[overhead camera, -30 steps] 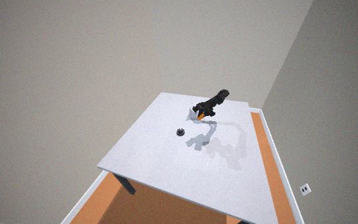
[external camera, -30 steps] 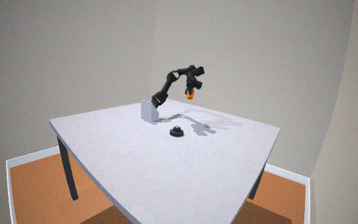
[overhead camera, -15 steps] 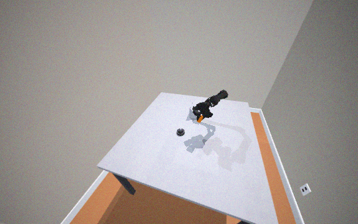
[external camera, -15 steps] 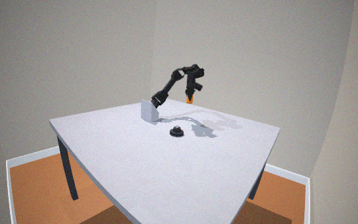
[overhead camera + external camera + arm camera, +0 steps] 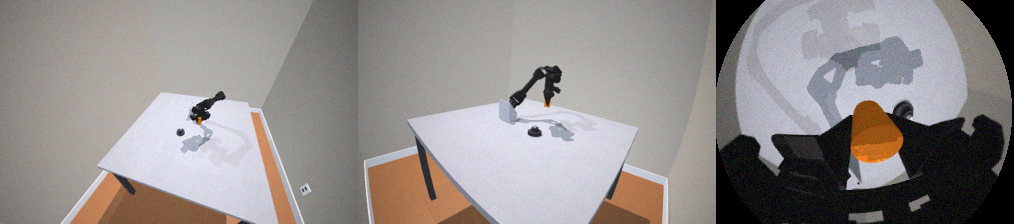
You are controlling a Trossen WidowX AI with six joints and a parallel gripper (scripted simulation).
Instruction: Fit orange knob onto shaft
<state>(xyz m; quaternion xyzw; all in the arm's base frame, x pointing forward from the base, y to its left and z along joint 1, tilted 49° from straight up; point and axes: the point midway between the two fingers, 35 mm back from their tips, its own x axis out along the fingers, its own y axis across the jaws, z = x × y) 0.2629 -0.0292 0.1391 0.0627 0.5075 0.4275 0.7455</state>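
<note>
The round pedestal is 4 cm ahead of my gripper tip, 18 cm to the right of it and 12 cm below it. From my gripper tip the other things lie so: orange knob: 3 cm above.
</note>
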